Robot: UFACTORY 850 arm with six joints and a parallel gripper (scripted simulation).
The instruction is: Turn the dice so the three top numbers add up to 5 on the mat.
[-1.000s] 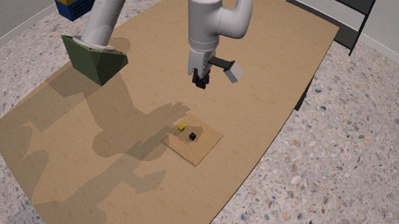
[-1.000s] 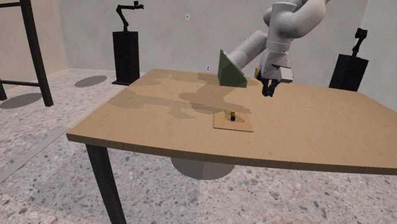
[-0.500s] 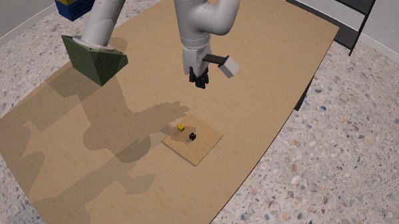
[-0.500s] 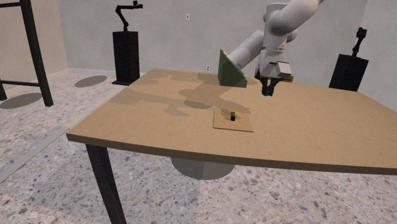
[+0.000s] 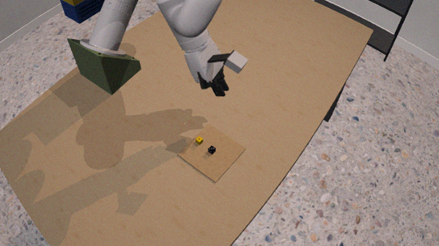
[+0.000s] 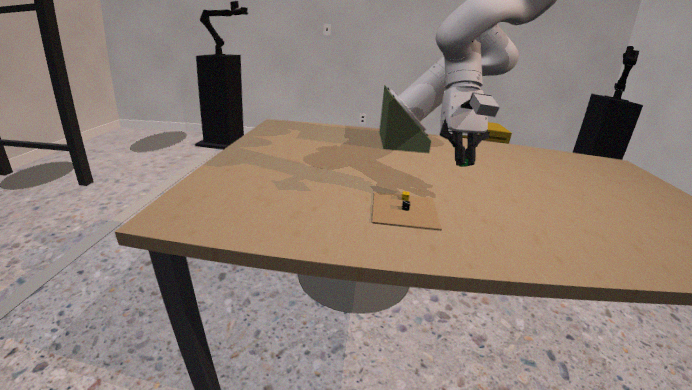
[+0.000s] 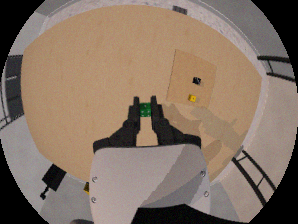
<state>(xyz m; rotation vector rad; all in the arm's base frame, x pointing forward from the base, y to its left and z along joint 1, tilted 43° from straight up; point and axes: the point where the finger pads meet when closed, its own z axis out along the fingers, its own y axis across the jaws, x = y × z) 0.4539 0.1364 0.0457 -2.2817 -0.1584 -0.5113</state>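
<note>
The yellow die lies 3 cm ahead of my hand, 12 cm to the right of it and 10 cm below it. Also, from my hand: green die: 2 cm below; then tan mat: 8 cm ahead, 12 cm to the right, 11 cm below; then black die: 8 cm ahead, 12 cm to the right, 10 cm below.
</note>
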